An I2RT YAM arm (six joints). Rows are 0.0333 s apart.
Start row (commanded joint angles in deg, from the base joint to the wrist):
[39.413, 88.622, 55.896, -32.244, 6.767, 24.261]
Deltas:
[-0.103, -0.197, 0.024, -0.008, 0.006, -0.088]
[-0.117, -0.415, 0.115, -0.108, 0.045, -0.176]
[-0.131, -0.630, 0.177, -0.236, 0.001, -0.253]
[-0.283, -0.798, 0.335, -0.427, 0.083, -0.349]
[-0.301, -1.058, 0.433, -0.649, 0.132, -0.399]
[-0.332, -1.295, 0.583, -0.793, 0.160, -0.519]
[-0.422, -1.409, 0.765, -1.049, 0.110, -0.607]
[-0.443, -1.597, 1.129, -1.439, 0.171, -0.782]
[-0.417, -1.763, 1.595, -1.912, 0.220, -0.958]
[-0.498, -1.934, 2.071, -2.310, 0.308, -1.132]
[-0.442, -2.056, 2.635, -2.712, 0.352, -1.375]
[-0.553, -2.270, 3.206, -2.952, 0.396, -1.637]
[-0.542, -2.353, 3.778, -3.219, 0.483, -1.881]
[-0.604, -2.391, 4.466, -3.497, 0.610, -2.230]
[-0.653, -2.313, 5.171, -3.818, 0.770, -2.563]
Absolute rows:
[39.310, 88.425, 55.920, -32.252, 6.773, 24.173]
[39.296, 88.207, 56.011, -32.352, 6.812, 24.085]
[39.282, 87.992, 56.073, -32.480, 6.768, 24.008]
[39.130, 87.824, 56.231, -32.671, 6.850, 23.912]
[39.112, 87.564, 56.329, -32.893, 6.899, 23.862]
[39.081, 87.327, 56.479, -33.037, 6.927, 23.742]
[38.991, 87.213, 56.661, -33.293, 6.877, 23.654]
[38.970, 87.025, 57.025, -33.683, 6.938, 23.479]
[38.996, 86.859, 57.491, -34.156, 6.987, 23.303]
[38.915, 86.688, 57.967, -34.554, 7.075, 23.129]
[38.971, 86.566, 58.531, -34.956, 7.119, 22.886]
[38.860, 86.352, 59.102, -35.196, 7.163, 22.624]
[38.871, 86.269, 59.674, -35.463, 7.250, 22.380]
[38.809, 86.231, 60.362, -35.741, 7.377, 22.031]
[38.760, 86.309, 61.067, -36.062, 7.537, 21.698]

